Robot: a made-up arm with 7 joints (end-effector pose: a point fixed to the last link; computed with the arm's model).
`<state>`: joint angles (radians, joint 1 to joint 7).
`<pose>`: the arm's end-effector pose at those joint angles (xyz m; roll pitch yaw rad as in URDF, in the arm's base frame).
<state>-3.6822 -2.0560 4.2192 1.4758 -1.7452 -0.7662 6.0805</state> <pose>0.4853 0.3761 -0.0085 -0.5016 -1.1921 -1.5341</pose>
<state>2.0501 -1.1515 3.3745 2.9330 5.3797 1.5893 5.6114</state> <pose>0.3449 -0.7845 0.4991 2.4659 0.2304 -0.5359</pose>
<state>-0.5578 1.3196 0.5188 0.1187 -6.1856 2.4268 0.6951</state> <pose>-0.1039 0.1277 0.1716 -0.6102 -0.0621 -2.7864</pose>
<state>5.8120 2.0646 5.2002 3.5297 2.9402 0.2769 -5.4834</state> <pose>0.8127 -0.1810 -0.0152 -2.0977 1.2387 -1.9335</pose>
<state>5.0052 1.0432 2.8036 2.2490 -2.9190 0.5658 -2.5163</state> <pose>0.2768 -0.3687 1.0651 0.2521 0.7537 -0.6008</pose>
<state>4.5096 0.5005 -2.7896 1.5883 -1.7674 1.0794 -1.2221</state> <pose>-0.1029 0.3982 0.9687 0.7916 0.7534 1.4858</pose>
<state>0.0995 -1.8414 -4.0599 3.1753 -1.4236 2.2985 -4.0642</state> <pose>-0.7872 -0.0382 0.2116 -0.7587 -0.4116 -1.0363</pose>
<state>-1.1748 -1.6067 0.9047 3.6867 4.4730 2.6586 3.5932</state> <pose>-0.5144 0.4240 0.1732 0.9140 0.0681 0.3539</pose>
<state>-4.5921 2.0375 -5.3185 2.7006 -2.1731 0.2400 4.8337</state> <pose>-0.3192 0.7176 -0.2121 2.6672 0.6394 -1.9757</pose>
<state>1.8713 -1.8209 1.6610 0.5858 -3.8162 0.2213 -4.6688</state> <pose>-0.4895 0.0438 0.3244 -1.5895 0.7158 1.0186</pose>
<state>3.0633 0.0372 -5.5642 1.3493 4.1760 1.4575 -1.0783</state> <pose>-0.6007 -0.3307 0.5803 0.2985 1.0888 2.8105</pose>
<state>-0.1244 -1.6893 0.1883 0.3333 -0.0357 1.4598 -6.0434</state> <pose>0.2386 0.0156 0.5655 3.0370 -0.5965 -0.3064</pose>
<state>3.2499 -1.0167 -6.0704 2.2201 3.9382 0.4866 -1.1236</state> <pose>0.3950 -0.0812 1.0897 0.2992 -0.3453 3.0373</pose>
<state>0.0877 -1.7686 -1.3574 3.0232 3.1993 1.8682 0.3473</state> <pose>-0.8485 0.0464 0.0768 1.7954 -0.0895 2.9747</pose>
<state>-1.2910 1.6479 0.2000 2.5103 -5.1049 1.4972 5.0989</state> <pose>0.3734 -0.7106 -0.0990 -1.7392 -0.4881 -1.0308</pose>
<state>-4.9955 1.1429 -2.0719 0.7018 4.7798 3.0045 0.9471</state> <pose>0.2653 -0.1439 0.5551 -1.0152 -1.3067 -0.1303</pose>
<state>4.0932 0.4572 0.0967 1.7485 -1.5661 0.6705 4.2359</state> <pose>-0.4235 -0.7029 0.4525 -1.9821 0.9149 1.5941</pose>
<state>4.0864 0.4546 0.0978 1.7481 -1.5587 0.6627 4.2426</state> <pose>-0.4265 -0.7005 0.4545 -1.9969 0.9282 1.5803</pose>
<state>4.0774 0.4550 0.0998 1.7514 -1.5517 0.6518 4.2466</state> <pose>-0.4305 -0.6983 0.4564 -2.0114 0.9403 1.5690</pose>
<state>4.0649 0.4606 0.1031 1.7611 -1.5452 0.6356 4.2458</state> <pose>-0.4366 -0.6964 0.4584 -2.0246 0.9506 1.5623</pose>
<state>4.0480 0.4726 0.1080 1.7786 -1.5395 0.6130 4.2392</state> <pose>-0.4452 -0.6945 0.4603 -2.0355 0.9586 1.5620</pose>
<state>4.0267 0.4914 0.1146 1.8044 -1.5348 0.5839 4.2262</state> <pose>-0.4564 -0.6926 0.4622 -2.0427 0.9644 1.5695</pose>
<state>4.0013 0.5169 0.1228 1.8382 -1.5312 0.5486 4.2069</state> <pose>-0.4702 -0.6903 0.4638 -2.0453 0.9677 1.5853</pose>
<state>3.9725 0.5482 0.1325 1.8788 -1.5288 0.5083 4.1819</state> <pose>-0.4862 -0.6873 0.4652 -2.0426 0.9689 1.6094</pose>
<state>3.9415 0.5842 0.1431 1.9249 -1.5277 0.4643 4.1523</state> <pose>-0.5039 -0.6833 0.4663 -2.0337 0.9681 1.6411</pose>
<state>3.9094 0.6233 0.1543 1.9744 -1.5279 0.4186 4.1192</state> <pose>-0.5227 -0.6780 0.4669 -2.0189 0.9650 1.6787</pose>
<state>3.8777 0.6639 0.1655 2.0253 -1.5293 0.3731 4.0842</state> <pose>-0.5417 -0.6716 0.4670 -1.9990 0.9598 1.7203</pose>
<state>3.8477 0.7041 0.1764 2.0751 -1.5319 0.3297 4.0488</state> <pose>-0.5601 -0.6642 0.4665 -1.9758 0.9521 1.7633</pose>
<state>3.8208 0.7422 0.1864 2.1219 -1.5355 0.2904 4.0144</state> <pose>-0.5768 -0.6566 0.4654 -1.9508 0.9421 1.8050</pose>
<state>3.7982 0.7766 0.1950 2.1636 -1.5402 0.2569 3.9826</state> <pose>-0.5913 -0.6493 0.4638 -1.9264 0.9298 1.8430</pose>
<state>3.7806 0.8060 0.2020 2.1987 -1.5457 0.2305 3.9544</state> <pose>-0.6029 -0.6432 0.4617 -1.9045 0.9155 1.8752</pose>
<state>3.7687 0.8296 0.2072 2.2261 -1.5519 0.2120 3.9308</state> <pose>-0.6112 -0.6390 0.4592 -1.8867 0.9001 1.9004</pose>
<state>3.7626 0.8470 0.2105 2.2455 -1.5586 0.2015 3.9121</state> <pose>-0.6162 -0.6370 0.4565 -1.8735 0.8840 1.9186</pose>
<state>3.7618 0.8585 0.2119 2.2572 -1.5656 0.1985 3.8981</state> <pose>-0.6181 -0.6373 0.4536 -1.8648 0.8675 1.9303</pose>
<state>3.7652 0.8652 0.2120 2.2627 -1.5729 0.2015 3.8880</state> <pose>-0.6174 -0.6395 0.4507 -1.8596 0.8511 1.9369</pose>
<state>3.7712 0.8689 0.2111 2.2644 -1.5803 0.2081 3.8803</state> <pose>-0.6152 -0.6429 0.4478 -1.8562 0.8347 1.9408</pose>
